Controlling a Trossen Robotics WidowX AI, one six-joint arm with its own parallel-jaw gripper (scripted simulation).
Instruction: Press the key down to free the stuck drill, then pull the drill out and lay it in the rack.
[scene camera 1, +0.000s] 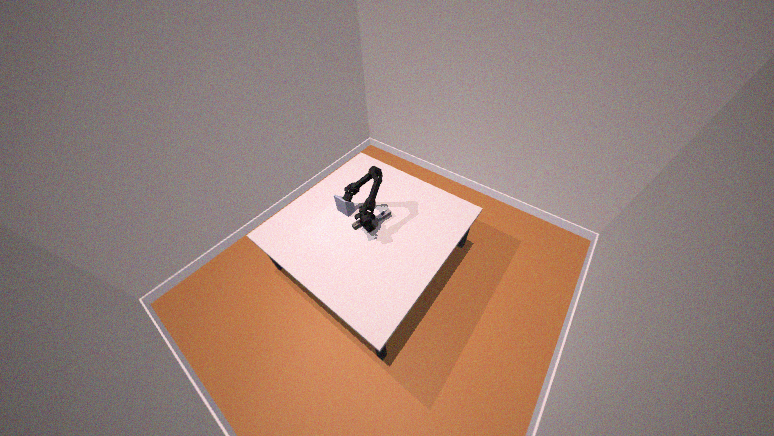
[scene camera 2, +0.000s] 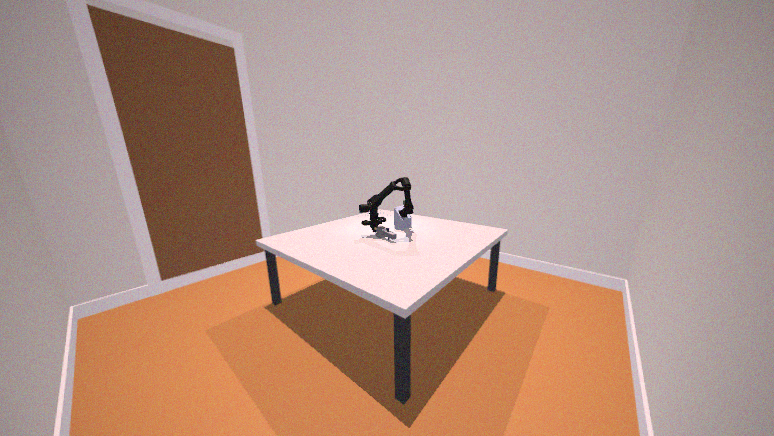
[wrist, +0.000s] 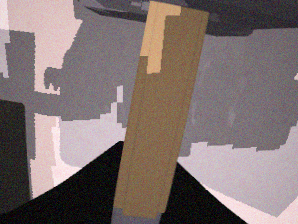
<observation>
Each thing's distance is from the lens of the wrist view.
gripper (wrist: 138, 153): 10 cm
drill (wrist: 171, 47): 4 cm
</observation>
